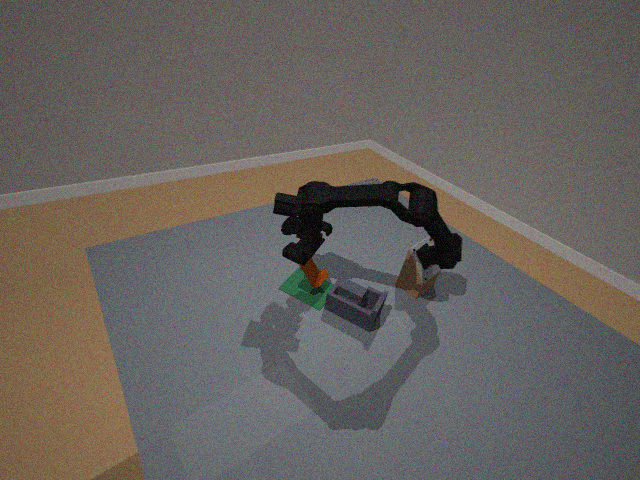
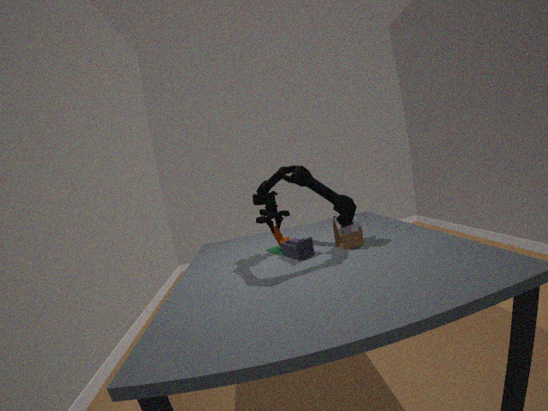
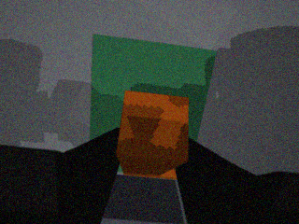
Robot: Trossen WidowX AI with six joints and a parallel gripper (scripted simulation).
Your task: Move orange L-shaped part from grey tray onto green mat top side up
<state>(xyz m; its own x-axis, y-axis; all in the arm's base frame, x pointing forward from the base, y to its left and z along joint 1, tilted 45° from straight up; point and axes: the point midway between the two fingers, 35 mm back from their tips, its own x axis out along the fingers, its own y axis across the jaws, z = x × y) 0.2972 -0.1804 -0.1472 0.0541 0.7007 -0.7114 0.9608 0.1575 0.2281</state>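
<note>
My gripper tip is now 10 mm past the green mat, 20 mm to the right of it and 110 mm above it. Also, from my gripper tip: orange L-shaped part 20 mm behind, 20 mm to the left, 30 mm below.
</note>
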